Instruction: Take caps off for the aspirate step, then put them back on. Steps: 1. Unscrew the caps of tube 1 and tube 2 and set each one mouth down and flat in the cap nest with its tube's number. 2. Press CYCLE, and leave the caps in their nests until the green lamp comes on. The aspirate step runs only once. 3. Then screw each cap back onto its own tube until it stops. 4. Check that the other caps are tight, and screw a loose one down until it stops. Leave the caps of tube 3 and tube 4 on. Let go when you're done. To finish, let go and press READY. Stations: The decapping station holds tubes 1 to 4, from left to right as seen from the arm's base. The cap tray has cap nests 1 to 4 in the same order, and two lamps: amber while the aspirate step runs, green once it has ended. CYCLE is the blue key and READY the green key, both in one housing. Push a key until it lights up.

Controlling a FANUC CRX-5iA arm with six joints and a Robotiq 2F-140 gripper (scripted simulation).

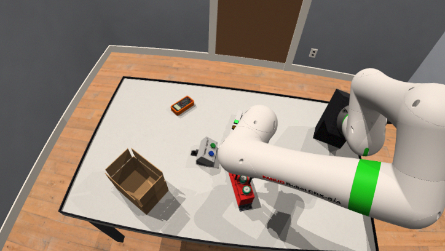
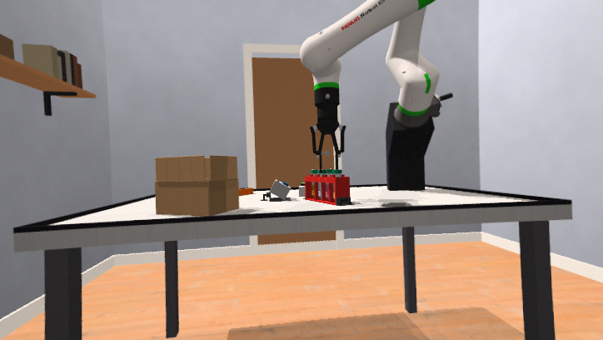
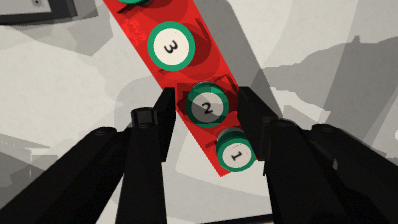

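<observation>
My gripper is now 3 cm above the cap 2. From my hand the other things lie so: cap 1 (2 cm behind, 5 cm to the left, 3 cm below); cap 3 (2 cm ahead, 5 cm to the right, 3 cm below); cap 4 (5 cm ahead, 9 cm to the right, 3 cm below).
</observation>
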